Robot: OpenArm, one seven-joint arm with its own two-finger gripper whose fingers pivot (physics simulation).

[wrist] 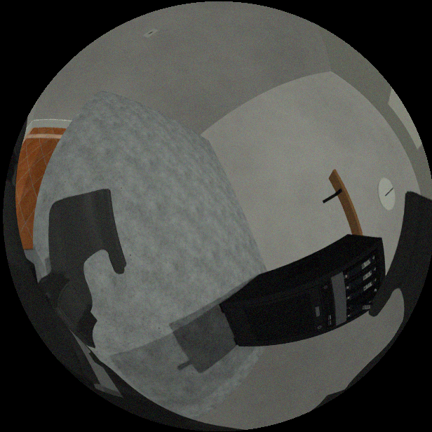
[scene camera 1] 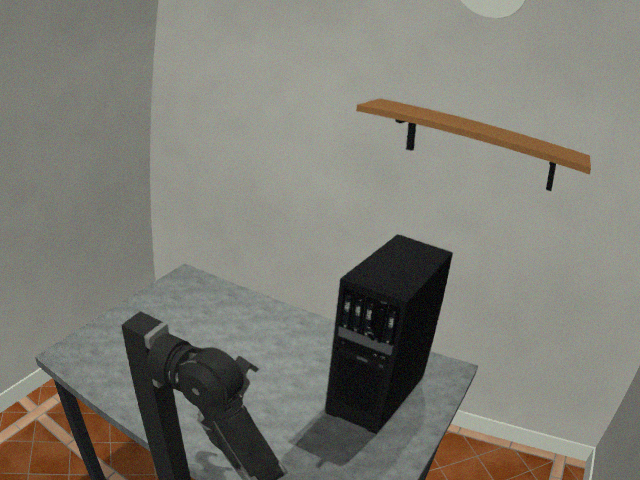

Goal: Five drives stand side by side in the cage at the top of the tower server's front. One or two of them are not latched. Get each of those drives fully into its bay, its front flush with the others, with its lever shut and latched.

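Observation:
The black tower server (scene camera 1: 361, 384) (wrist: 285, 320) stands upright on the table, its drive cage at the top of its front. Drives with pale labels (scene camera 1: 346, 306) (wrist: 368, 275) stand side by side in it. In the scene view the fourth drive from the left (scene camera 1: 379, 321) looks darker and shows no pale label; its lever and depth are too dark to tell. A small stub juts from the tower's shadow on the table. My gripper (wrist: 232, 254) is wide open and empty, apart from the tower; in the scene view the hand is below the frame.
The grey table (scene camera 1: 279, 330) (wrist: 150, 200) carries the tower near its right end. The arm's dark post (scene camera 1: 149, 392) stands at the table's near left, with the arm (scene camera 1: 242, 439) reaching down to the frame's bottom. A wooden shelf (scene camera 1: 475, 129) (wrist: 347, 205) is on the wall behind.

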